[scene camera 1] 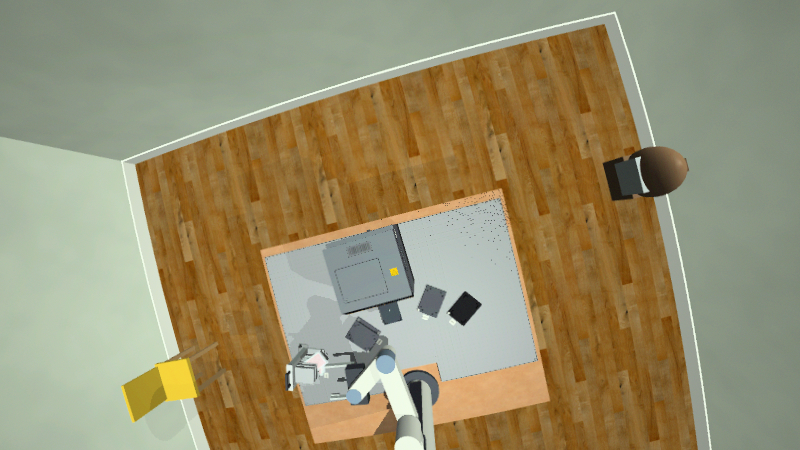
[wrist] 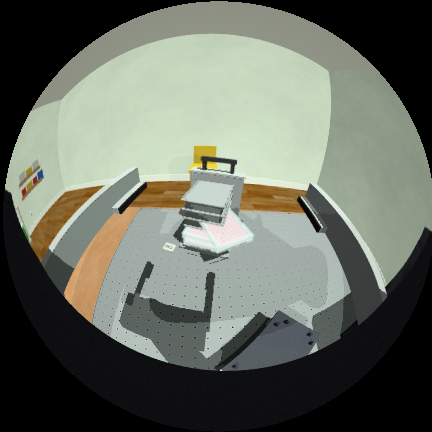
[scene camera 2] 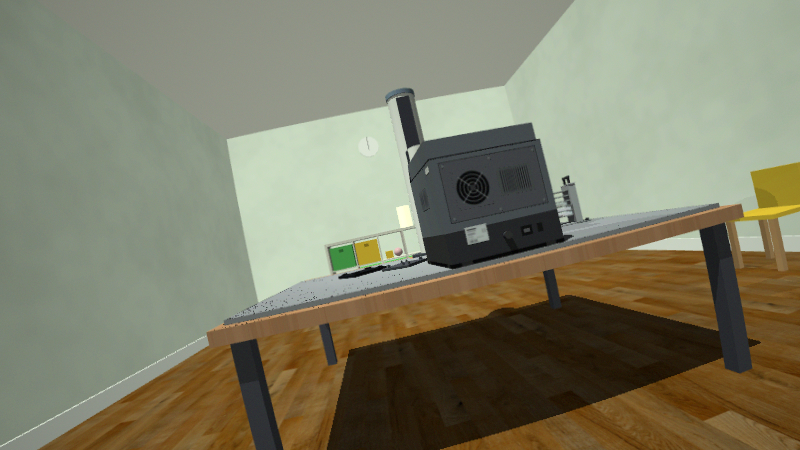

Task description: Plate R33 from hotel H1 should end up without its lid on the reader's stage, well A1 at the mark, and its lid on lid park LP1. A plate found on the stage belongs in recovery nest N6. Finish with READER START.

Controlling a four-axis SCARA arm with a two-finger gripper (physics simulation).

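Frame: origin at the arm's base, x left, y back, z up, level; centimetres.
Seen in the pictures: gripper, between the fingertips: (scene camera 1: pixel 327 382) (wrist: pixel 222 178); arm's base, origin of its link: (scene camera 1: pixel 418 389).
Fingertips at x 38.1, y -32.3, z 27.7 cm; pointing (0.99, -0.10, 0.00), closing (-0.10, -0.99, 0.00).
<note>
Offsets run from my fingertips to a thing's top centre. "pt": to the spot under its first point.
Hotel H1 (scene camera 1: pixel 289 377) (scene camera 2: pixel 571 202) (wrist: pixel 239 189) stands at the bench's left end, its tag @[pt dx +15.1, dy +11.9, dz -26.4 cm] (wrist: pixel 169 246) beside its foot. In the wrist view, a pinkish clear plate @[dx +14.0, dy -2.0, dz -15.7 cm] (scene camera 1: pixel 317 362) (wrist: pixel 231 233) sits askew, jutting right out of the hotel, and another plate @[dx +17.5, dy +1.3, dz -18.2 cm] (wrist: pixel 195 238) sits straighter at its left. Neither code is legible, so I cannot tell which is R33. My gripper (scene camera 1: pixel 328 381) (wrist: pixel 222 178) is open and empty, facing the hotel from a short distance. The reader @[dx -35.1, dy -49.9, dz +8.5 cm] (scene camera 1: pixel 363 279) (scene camera 2: pixel 492 190) has its dark stage @[dx -36.2, dy -25.6, dz -13.3 cm] (scene camera 1: pixel 390 313) out in front; I see no plate on it.
A grey nest @[dx -15.6, dy -10.0, dz -19.4 cm] (scene camera 1: pixel 362 334) (wrist: pixel 277 345) lies between stage and gripper. A second grey nest @[dx -58.9, dy -19.6, dz -24.4 cm] (scene camera 1: pixel 431 300) and a black one @[dx -76.1, dy -11.1, dz -24.6 cm] (scene camera 1: pixel 464 308) lie right of the stage; their labels are unreadable. The arm's column base (scene camera 1: pixel 429 386) stands at the front edge.
</note>
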